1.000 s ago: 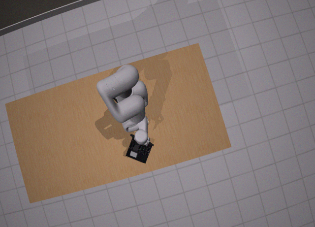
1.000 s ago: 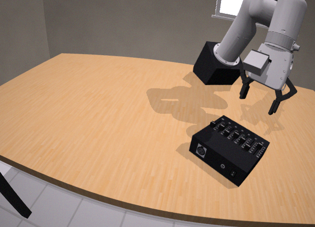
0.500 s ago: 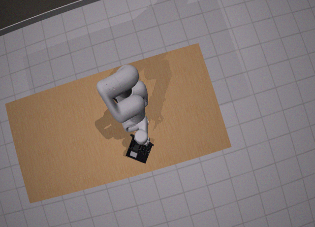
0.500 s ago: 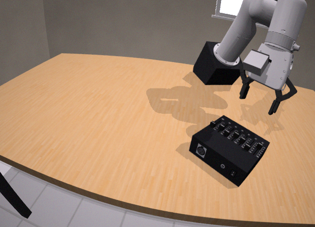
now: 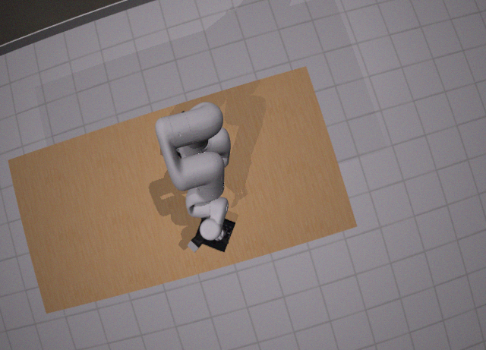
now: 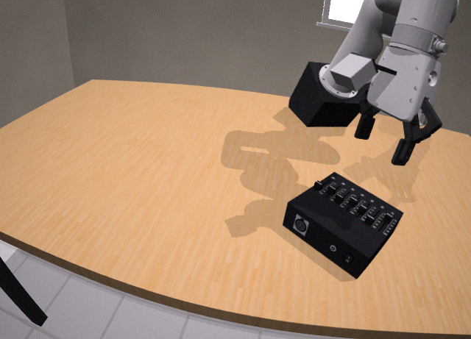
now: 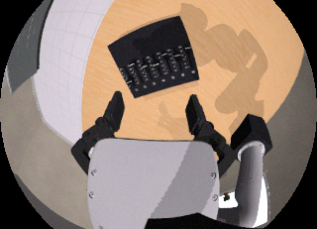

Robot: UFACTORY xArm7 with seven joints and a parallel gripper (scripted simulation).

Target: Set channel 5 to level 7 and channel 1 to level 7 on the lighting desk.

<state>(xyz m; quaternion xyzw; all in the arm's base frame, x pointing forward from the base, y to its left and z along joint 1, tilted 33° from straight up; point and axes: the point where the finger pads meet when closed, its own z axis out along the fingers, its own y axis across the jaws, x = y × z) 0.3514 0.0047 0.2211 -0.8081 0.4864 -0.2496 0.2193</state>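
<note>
Right now my hand is 4 cm short of the fader, 5 cm to the right of it and 10 cm above it.
</note>
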